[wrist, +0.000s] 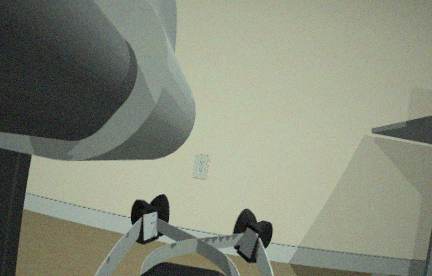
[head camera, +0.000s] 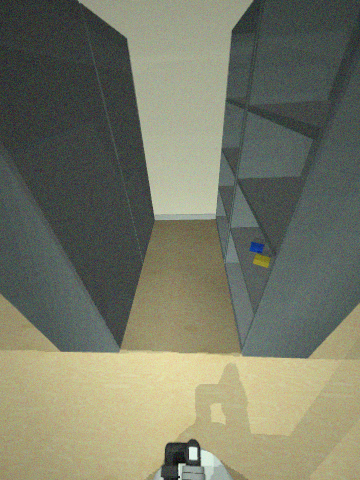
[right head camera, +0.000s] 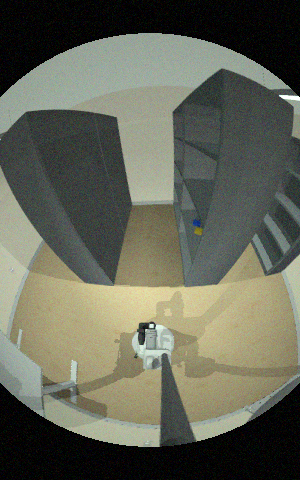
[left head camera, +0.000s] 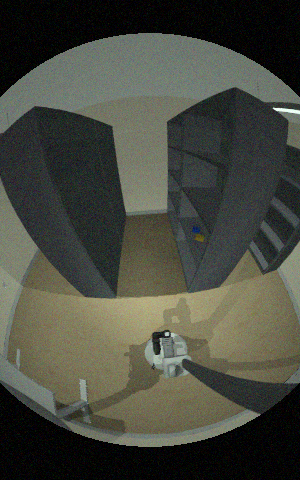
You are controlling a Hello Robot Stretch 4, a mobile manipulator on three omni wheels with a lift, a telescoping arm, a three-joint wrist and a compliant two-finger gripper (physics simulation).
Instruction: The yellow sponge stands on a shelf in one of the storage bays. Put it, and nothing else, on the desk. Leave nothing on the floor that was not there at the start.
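Frame: origin at the robot's base, x back, y right, z up, level; centimetres.
Where they show: gripper, fingertip midpoint: (wrist: 202,218) (right head camera: 140,359) (left head camera: 158,369).
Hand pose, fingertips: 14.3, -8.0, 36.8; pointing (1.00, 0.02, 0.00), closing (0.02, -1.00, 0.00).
Note:
After its pixels a point has its place, as x, y, z.
The yellow sponge (head camera: 261,260) {-107.3, 50.1, 55.1} (left head camera: 199,238) {-106.4, 50.3, 53.8} (right head camera: 198,231) {-107.0, 50.1, 54.3} is on a low board inside the right-hand shelf unit (head camera: 310,280) {-66.9, 53.5, 82.7} (left head camera: 245,200) {-66.9, 54.1, 123.5} (right head camera: 250,175) {-66.9, 56.4, 135.7}. A blue block (head camera: 257,247) {-121.2, 51.2, 55.1} (left head camera: 196,230) {-120.4, 51.4, 53.7} (right head camera: 197,223) {-120.4, 52.2, 54.1} is close beside it, on its far side. My gripper (wrist: 202,218) {14.3, -8.0, 36.8} is open in the wrist view, with a gap between its two black fingertips and nothing held. It is over my base, outside the unit and well apart from the sponge. Part of the desk (left head camera: 30,385) (right head camera: 25,365) {51.4, -100.1, 69.2} shows at the lower left of both side head views.
A second tall dark unit (head camera: 40,260) {-68.2, -66.0, 95.6} (left head camera: 30,210) {-68.4, -82.0, 130.4} (right head camera: 35,190) {-68.3, -69.6, 137.6} stands to the left, with a floor aisle (head camera: 180,290) between the two. Another shelf unit (left head camera: 292,200) {-111.4, 219.6, 112.1} (right head camera: 295,195) {-128.6, 219.9, 108.9} shows at the far right. The wrist view shows a wall with an outlet (wrist: 201,166) {122.3, 0.0, 37.1}.

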